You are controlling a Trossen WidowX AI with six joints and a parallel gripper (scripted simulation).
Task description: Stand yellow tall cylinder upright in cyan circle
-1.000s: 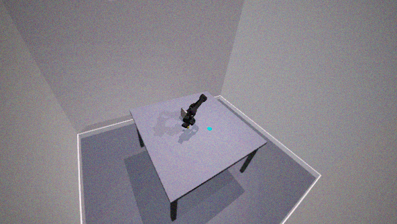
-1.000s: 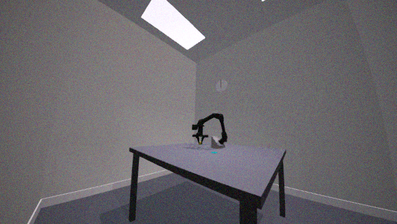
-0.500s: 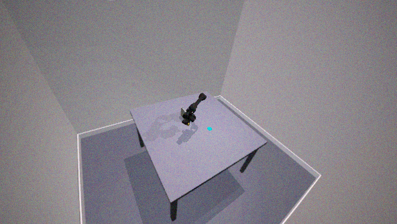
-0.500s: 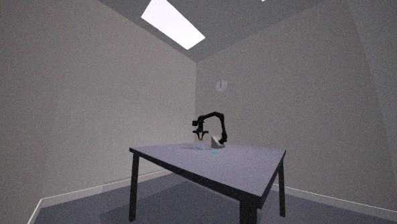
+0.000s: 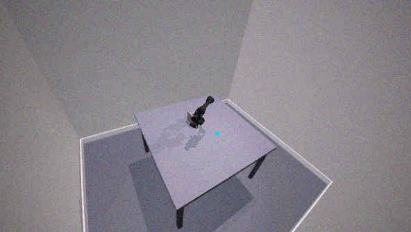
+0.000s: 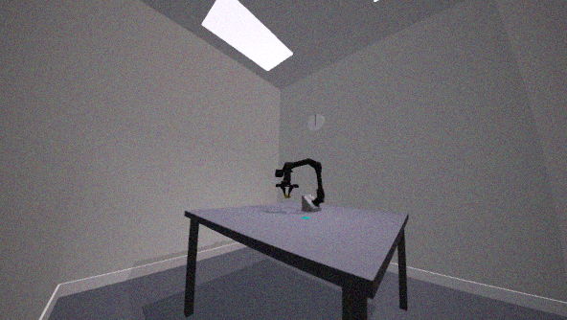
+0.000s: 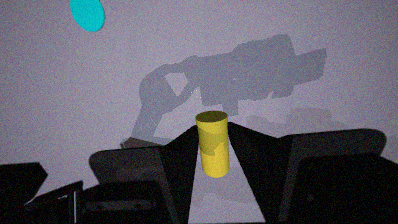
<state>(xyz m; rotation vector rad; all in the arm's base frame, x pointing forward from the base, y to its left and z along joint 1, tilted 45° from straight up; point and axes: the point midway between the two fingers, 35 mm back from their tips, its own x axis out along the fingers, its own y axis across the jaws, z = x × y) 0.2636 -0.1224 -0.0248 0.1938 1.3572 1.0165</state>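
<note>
Right now the cyan circle is 70 mm ahead of my gripper tip, 260 mm to the left of it and 130 mm below it. Round my gripper tip: yellow tall cylinder: 20 mm behind, 10 mm to the right.
</note>
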